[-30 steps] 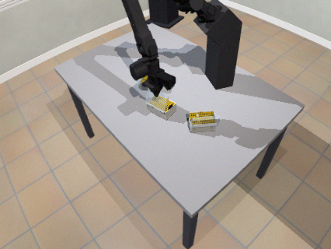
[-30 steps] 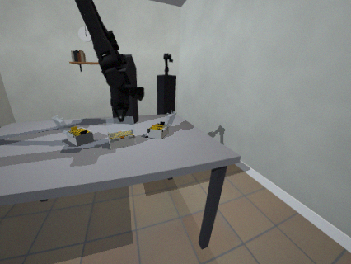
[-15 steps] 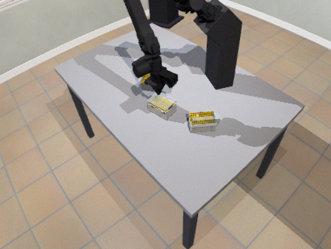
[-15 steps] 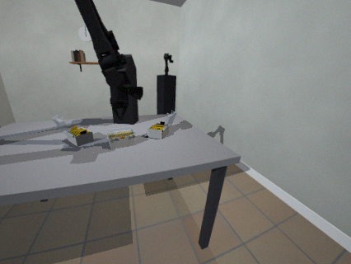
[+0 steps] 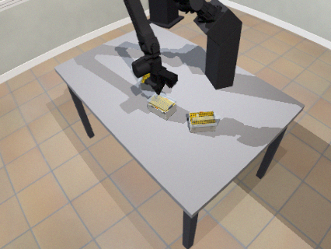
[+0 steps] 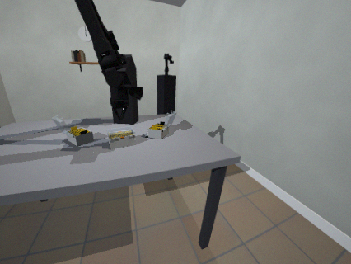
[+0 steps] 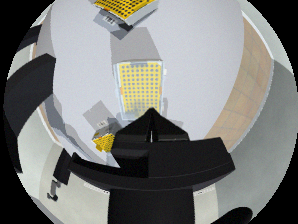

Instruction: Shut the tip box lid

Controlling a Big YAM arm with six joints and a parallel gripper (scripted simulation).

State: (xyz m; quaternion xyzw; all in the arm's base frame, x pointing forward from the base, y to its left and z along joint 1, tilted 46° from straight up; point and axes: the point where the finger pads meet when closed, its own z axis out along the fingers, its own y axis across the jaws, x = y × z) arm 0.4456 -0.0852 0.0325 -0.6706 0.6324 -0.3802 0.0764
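Right now the lid is 80 mm below my hand and 20 mm behind it.
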